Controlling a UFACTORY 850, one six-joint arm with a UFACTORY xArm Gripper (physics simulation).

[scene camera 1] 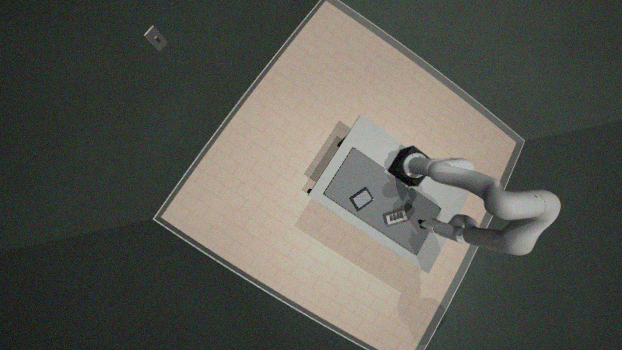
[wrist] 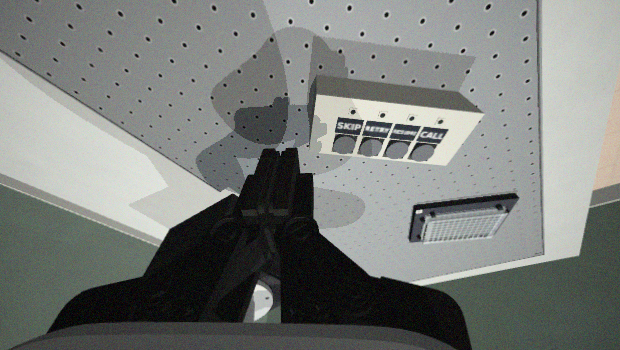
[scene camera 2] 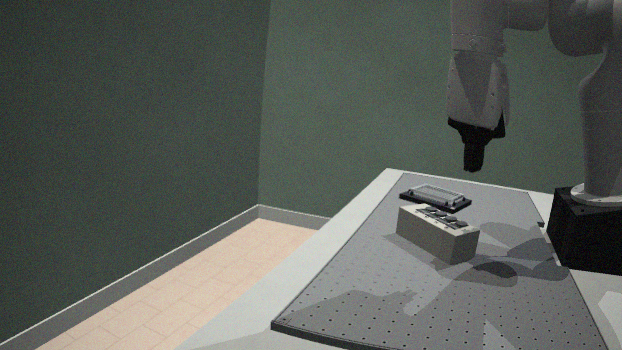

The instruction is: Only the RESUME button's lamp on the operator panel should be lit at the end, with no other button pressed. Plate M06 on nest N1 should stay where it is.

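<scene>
The operator panel is a cream block with SKIP, RETRY, RESUME and CALL labels in the wrist view. Its RESUME button is grey and round, third from the SKIP end. The RESUME lamp and the three other lamps look dark. A clear plate lies on a dark nest; M06 and N1 are not readable. My gripper is shut and empty, pointing down above the board, beyond the panel's SKIP end and higher than its buttons.
The perforated board lies on a white table. The arm's black base stands at the table's side. Arm shadows fall beside and partly across the panel.
</scene>
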